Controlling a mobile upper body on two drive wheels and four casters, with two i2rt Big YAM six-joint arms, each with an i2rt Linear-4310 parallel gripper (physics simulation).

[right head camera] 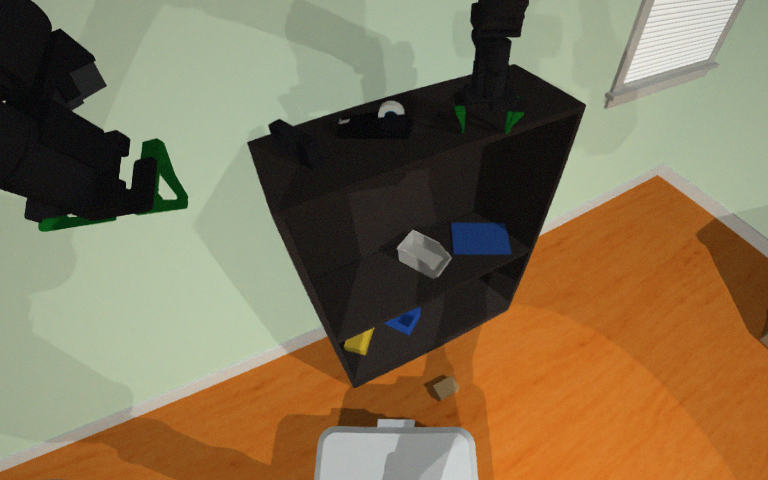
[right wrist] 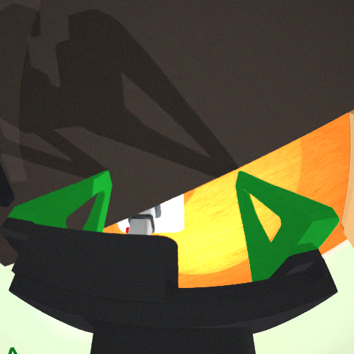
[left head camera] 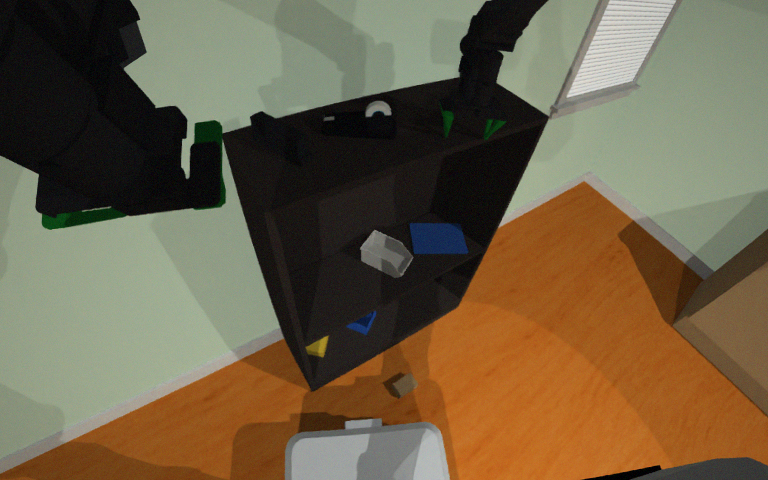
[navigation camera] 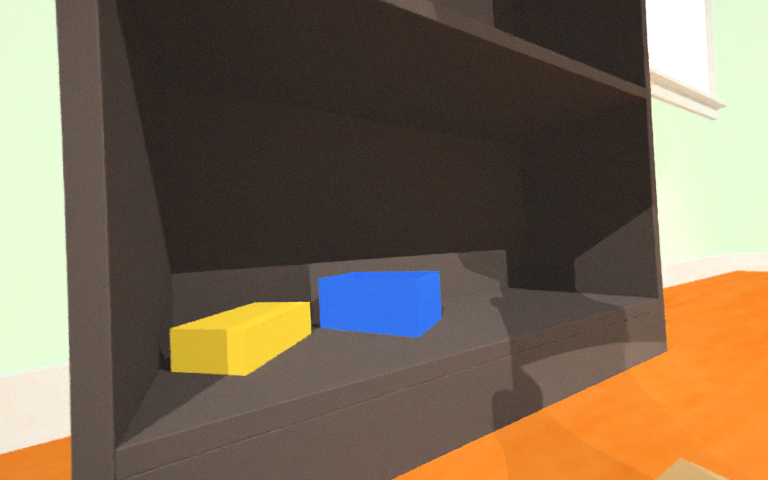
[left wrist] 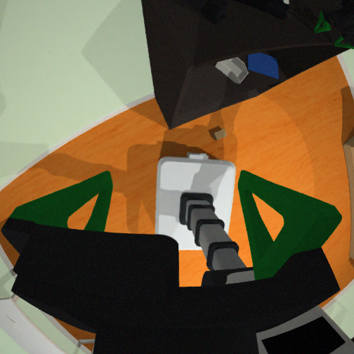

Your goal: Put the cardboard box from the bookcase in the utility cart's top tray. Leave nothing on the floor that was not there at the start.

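Places are measured from the left arm's base along level axes (x ahead, y left, z up), in millimetres.
Where they show: left gripper, fingertip midpoint: [right head camera: 149,208] [left head camera: 173,203]; right gripper, fingertip midpoint: [right head camera: 484,132] [left head camera: 465,137].
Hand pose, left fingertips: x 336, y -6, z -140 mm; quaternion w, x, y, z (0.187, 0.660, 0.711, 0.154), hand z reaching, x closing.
Observation:
Each offset is from my left fingertips to the centre of the thing.
A small brown block {dx +180, dy -415, dz -1245 mm} [left head camera: 404,385] [right head camera: 445,387] [left wrist: 218,133] [navigation camera: 688,470] lies on the floor in front of the bookcase [left head camera: 351,164] [right head camera: 368,164] [left wrist: 165,50] [right wrist: 200,75] [navigation camera: 84,226]; I cannot tell whether it is the cardboard box. No cardboard box can be made out on the bookcase. The utility cart cannot be made out in these views. My left gripper [left head camera: 135,216] [right head camera: 113,217] [left wrist: 174,177] is open and empty, left of the bookcase in both head views. My right gripper [left head camera: 466,137] [right head camera: 484,133] [right wrist: 173,177] is open and empty, over the right part of the bookcase's top board.
A black tape dispenser {dx +445, dy -208, dz -175 mm} [left head camera: 362,125] and a dark object {dx +376, dy -42, dz -183 mm} [left head camera: 277,133] stand on the bookcase top. A clear bin {dx +499, dy -327, dz -750 mm} [left head camera: 385,254] and blue flat item {dx +597, dy -542, dz -782 mm} [left head camera: 438,238] are on the middle shelf, a yellow block {dx +380, dy -57, dz -1147 mm} [navigation camera: 226,345] and blue bin {dx +474, dy -221, dz -1132 mm} [navigation camera: 373,305] below. A large tan object [left head camera: 730,328] stands right.

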